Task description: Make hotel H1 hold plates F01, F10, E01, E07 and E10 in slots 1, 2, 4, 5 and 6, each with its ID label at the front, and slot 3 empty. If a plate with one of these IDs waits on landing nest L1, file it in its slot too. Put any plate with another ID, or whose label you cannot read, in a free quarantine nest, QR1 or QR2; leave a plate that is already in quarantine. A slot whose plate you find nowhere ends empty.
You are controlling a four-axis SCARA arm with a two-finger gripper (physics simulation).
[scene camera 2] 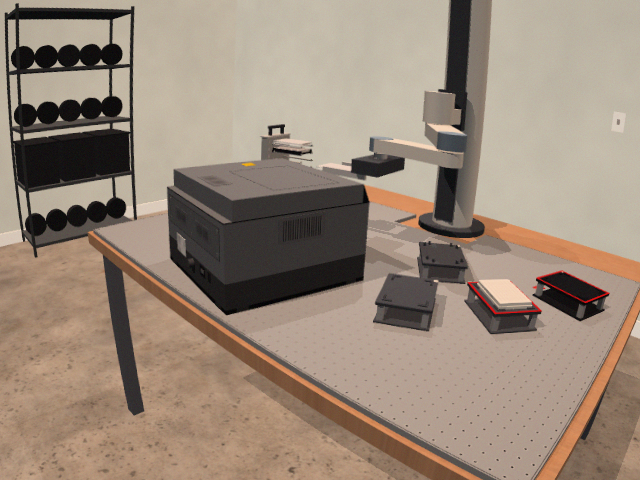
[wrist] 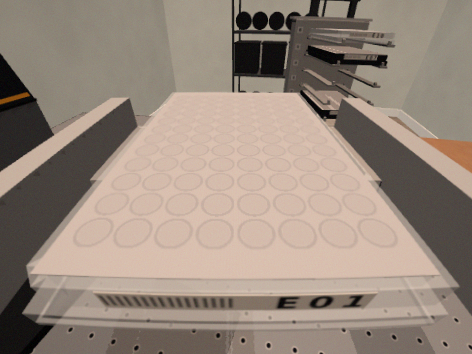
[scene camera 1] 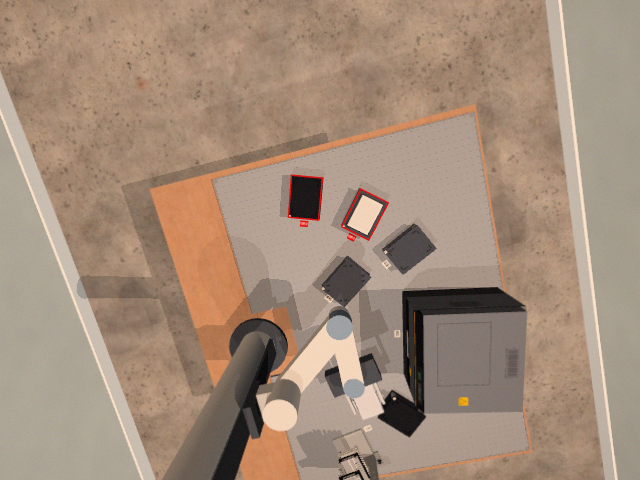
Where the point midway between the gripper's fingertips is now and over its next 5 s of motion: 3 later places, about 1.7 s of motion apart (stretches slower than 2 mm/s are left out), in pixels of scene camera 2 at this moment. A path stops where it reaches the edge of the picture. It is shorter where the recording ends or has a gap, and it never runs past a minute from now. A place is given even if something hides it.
The gripper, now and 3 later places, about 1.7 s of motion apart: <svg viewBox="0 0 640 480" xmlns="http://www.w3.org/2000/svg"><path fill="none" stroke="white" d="M333 166L319 157L288 155L302 176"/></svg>
